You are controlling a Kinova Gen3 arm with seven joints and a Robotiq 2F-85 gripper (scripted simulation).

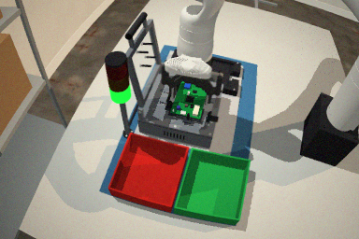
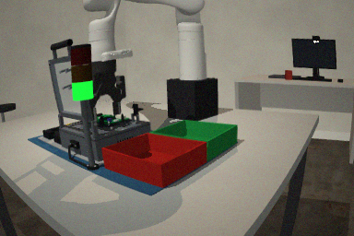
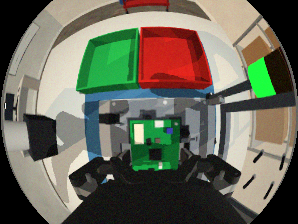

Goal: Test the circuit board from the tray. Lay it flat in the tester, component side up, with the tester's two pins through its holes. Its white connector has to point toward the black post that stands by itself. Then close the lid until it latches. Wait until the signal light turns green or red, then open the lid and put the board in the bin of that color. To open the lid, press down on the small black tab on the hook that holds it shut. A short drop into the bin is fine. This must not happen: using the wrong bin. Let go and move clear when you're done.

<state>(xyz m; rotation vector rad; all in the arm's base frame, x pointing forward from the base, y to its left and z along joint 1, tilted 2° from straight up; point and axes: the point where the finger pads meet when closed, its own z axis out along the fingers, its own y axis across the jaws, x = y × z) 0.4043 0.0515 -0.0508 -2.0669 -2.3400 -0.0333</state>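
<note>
Now: hand 10 mm above the green circuit board. Round my hand: tester lid (110 mm ahead, 100 mm above, 10 mm to the left); green bin (190 mm to the left, 130 mm behind, 70 mm below); red bin (200 mm to the left, 70 mm below, 20 mm ahead).
</note>
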